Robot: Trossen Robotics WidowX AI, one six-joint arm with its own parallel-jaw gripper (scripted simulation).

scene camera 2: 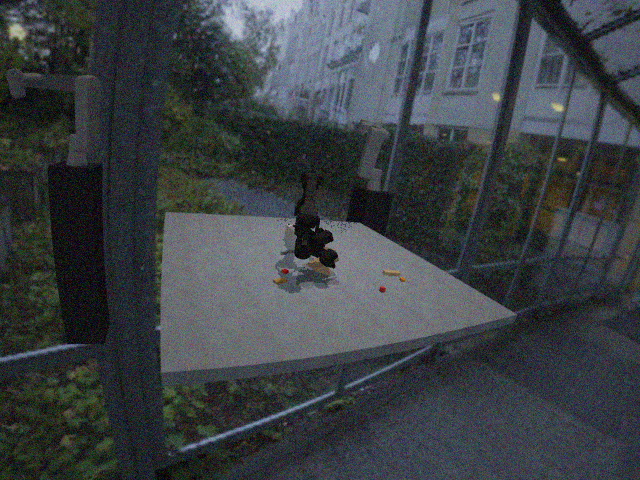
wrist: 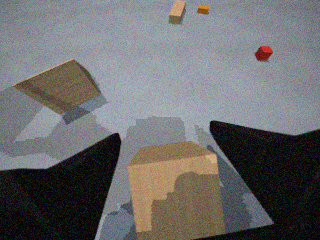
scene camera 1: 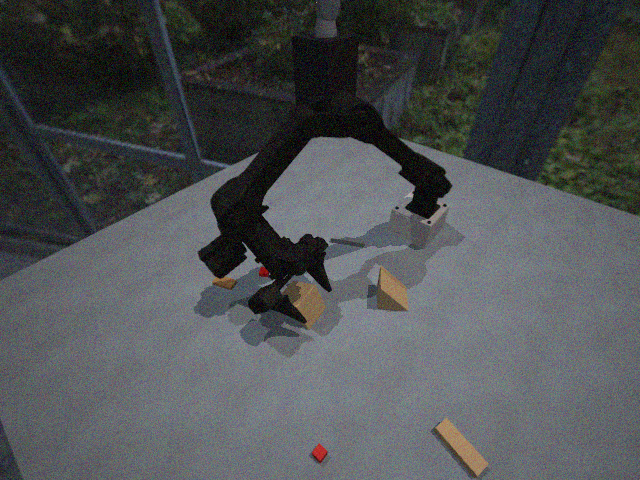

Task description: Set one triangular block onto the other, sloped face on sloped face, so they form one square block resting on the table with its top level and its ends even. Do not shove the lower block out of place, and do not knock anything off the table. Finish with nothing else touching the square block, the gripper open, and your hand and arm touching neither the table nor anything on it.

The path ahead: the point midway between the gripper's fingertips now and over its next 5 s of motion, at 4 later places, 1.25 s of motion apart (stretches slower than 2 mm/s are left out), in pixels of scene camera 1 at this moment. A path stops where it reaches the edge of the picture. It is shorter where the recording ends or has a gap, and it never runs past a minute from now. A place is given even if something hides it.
My gripper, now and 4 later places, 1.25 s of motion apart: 318, 306; 328, 295; 296, 303; 293, 272; 293, 275
